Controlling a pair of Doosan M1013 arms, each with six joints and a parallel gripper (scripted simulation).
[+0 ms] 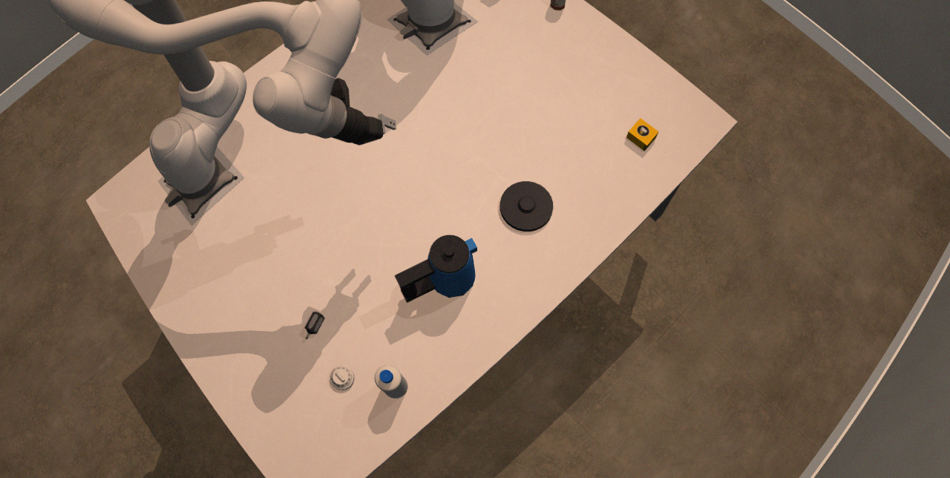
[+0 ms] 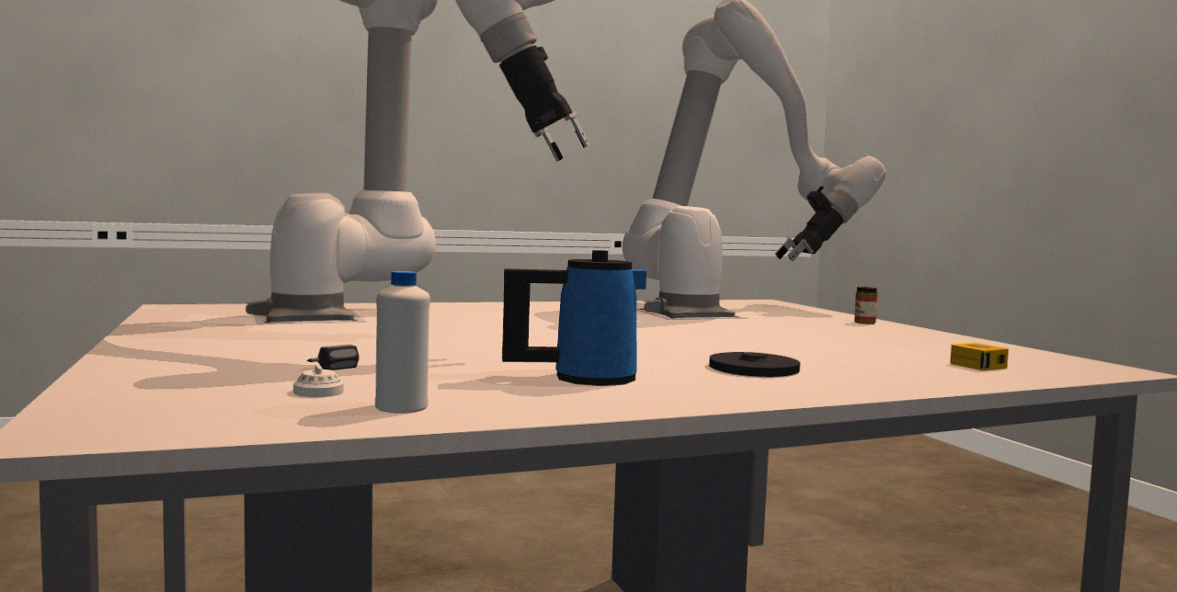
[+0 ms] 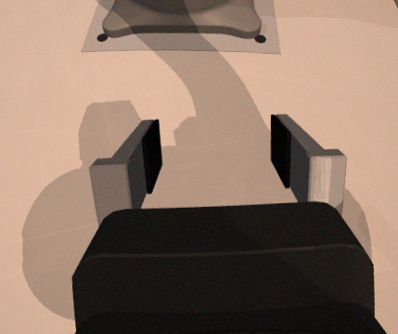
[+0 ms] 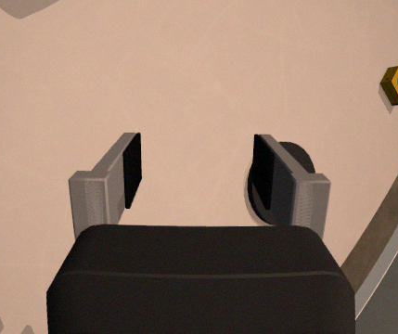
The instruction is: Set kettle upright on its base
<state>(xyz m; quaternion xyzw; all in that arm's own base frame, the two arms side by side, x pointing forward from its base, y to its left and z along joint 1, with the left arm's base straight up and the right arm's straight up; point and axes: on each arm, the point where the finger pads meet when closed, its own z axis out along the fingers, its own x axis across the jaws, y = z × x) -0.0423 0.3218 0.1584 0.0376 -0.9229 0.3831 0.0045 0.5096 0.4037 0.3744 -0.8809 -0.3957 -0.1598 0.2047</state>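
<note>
Right now my right hand is 28 cm short of the blue kettle, 7 cm to the left of it and 28 cm above it. Round my right hand: round black base 26 cm ahead, 25 cm to the left, 36 cm below; white timer 32 cm ahead, 44 cm to the right, 36 cm below; small dark tool 16 cm ahead, 42 cm to the right, 36 cm below.
</note>
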